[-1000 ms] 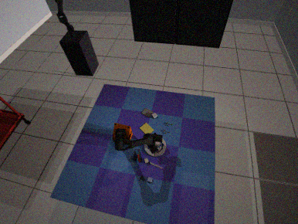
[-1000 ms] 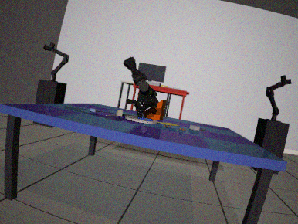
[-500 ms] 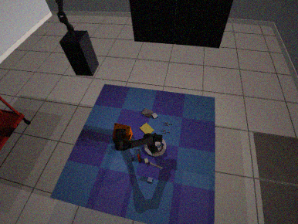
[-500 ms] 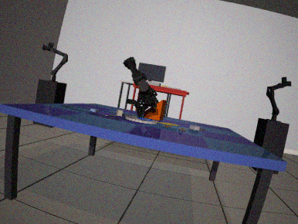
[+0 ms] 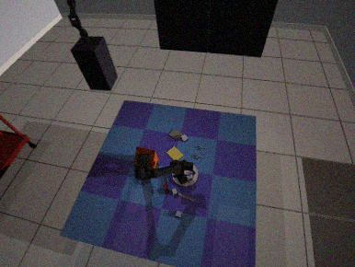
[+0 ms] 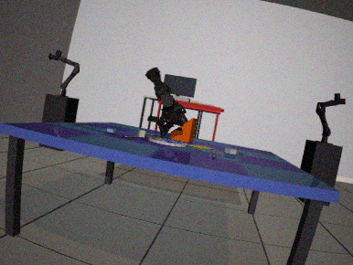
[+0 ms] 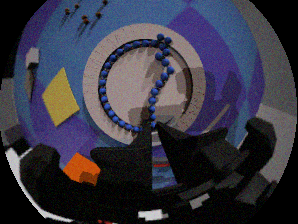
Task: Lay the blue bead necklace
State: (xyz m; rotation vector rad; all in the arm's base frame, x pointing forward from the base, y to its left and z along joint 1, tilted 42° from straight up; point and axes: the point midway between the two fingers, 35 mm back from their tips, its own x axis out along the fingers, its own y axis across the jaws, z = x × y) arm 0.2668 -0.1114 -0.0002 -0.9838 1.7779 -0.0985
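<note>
Right now my gripper tip is 40 mm short of the round white bead board, 30 mm to the right of it and 10 mm above it. From my gripper tip the other things lie so: red-handled tool: 90 mm to the right, 90 mm behind, 10 mm below; yellow card: 200 mm to the left, 70 mm behind, 20 mm below; thin pale stick: 150 mm to the right, 70 mm ahead, 20 mm below.
</note>
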